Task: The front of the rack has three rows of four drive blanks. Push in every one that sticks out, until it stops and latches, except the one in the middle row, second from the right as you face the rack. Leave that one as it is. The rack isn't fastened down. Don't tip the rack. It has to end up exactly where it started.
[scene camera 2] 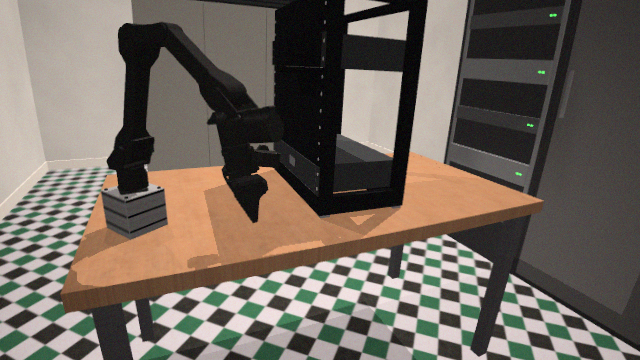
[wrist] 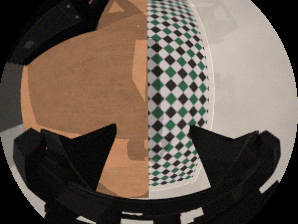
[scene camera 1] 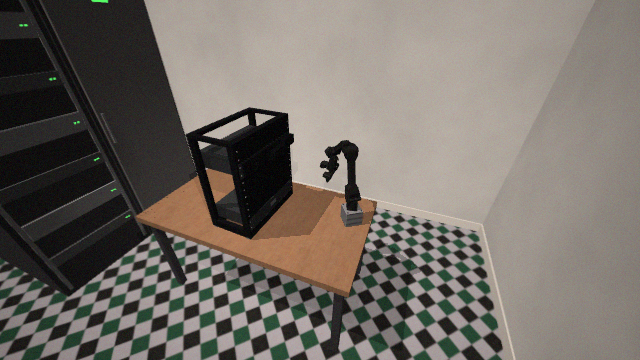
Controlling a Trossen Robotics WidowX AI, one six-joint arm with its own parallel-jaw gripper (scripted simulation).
Path:
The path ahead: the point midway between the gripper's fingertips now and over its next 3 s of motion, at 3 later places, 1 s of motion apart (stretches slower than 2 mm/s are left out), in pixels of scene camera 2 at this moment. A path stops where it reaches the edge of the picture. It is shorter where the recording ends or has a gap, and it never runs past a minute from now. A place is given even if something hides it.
The gripper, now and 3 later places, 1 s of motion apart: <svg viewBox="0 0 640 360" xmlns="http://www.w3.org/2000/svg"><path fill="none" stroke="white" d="M250 215L245 163L235 81L232 54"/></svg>

